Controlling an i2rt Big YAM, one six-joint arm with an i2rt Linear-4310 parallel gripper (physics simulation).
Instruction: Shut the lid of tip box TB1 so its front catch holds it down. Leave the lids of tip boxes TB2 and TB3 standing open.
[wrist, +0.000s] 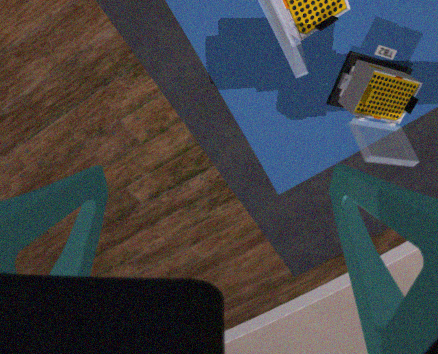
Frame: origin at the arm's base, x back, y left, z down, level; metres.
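Seen in the pictures: gripper, fingertip midpoint: (218, 177).
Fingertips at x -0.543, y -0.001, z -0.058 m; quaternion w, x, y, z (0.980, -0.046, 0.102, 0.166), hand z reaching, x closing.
Note:
Pixels of each thing's top centre, then the offset from my fingertips to it. "spot": a spot on its surface instead. Level surfaces: height alone.
- Tip box TB2 at its top centre: (392, 102) dx +0.317, dy +0.274, dz +0.326 m
- tip box at a spot on its surface: (317, 12) spot: dx +0.205, dy +0.080, dz +0.343 m
- blue mat at its surface level: dz +0.400 m
Tip box TB2 (387, 96), with a yellow perforated rack and a black front catch, stands at the right of the wrist view, beside its printed label (386, 52). Its clear lid (387, 145) stands open on the side towards the bottom of the view. Another tip box (317, 12) with a yellow rack is cut off by the top edge; its label does not show, so I cannot tell which box it is. Its clear lid (285, 37) stands open along its left side. My gripper (218, 177) is open, with nothing between its two green fingers. Both boxes appear beyond the fingertips.
The boxes stand on a blue mat (250, 120) with a dark grey border (200, 135). Wooden floor (95, 115) shows at the left. A beige surface with a pale edge (295, 307) lies at the bottom right. Dark shadows fall on the mat around the boxes.

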